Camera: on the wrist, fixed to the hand. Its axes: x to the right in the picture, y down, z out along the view.
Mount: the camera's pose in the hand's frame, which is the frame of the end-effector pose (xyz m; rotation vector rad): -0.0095 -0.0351 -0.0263 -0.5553 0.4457 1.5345
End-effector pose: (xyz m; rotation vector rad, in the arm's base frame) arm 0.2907 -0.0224 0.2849 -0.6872 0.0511 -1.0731
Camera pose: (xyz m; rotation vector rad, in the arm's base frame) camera 0.2488 -0.0378 0.2803 -0.6356 1.1094 0.3359
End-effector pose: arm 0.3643 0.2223 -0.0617 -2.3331 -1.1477 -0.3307
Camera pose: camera 0.3309 0.2195 -0.0318 -2.6125 1.1190 -0.5235
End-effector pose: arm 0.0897 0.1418 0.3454 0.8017 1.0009 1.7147
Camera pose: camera 0.0845 0.1331 0.3017 -0.6858 0.0833 -2.7358
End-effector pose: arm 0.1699 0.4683 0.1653 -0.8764 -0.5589 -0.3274
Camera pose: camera 0.1536 0.4266 0.1684 -1.4615 0.7204 0.7576
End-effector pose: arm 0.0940 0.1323 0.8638 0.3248 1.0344 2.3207
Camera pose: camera 0.1044 0.1297 0.8202 -0.2522 -0.0426 -2.2016
